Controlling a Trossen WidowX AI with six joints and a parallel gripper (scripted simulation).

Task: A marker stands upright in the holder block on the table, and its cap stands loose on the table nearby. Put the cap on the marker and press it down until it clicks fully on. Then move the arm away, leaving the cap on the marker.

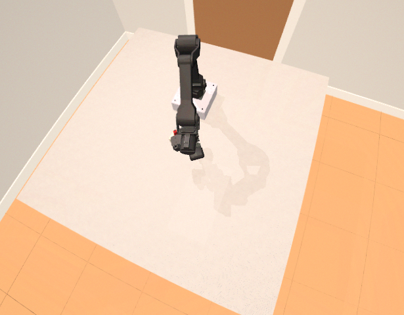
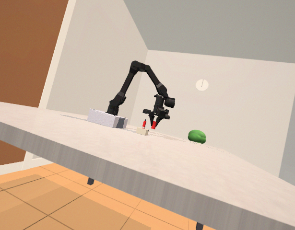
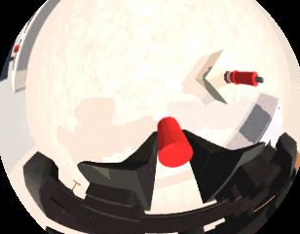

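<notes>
My gripper tip is now 30 mm past the holder block, 110 mm to the left of it and 40 mm above it. The rest, counted from my gripper tip: red cap 10 mm above.
</notes>
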